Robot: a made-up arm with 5 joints.
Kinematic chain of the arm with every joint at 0, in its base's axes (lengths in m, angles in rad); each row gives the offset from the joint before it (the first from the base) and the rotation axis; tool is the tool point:
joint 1: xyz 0 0 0.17 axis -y
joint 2: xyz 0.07 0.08 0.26 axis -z
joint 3: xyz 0 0.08 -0.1 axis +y
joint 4: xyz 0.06 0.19 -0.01 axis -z
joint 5: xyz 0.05 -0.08 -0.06 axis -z
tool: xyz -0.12 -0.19 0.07
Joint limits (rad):
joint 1: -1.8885..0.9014
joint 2: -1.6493..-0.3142
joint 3: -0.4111..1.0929
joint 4: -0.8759..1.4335
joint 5: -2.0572..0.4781
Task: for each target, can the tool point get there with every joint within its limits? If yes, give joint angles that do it. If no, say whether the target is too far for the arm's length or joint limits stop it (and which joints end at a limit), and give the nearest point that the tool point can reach.
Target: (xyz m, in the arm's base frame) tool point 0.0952 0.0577 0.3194
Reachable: yes | joints 0.0222 -0.4242 0.6482 0.2141 -0.4568
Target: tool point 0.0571 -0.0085 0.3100
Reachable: yes | joints -0.4340 -1.1316 -0.0795 0.5616 -0.2470
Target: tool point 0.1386 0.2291 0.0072
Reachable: yes | joints -1.4594 -1.0712 0.2181 0.1948 -1.1852
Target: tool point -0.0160 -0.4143 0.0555
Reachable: no: joint limits stop it (at a limit: joint 1, joint 2, joint 3, joint 4) | nearest point -0.1263 -0.1531 0.1155 | short by 0.290 m
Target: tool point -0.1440 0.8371 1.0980
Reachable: no: too far | nearest point -0.0636 0.5026 0.5818 | short by 0.620 m
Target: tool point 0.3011 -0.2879 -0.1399
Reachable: no: joint limits stop it (at a limit: joint 1, joint 2, joint 4) | nearest point 0.2438 -0.0925 0.0832 | short by 0.302 m
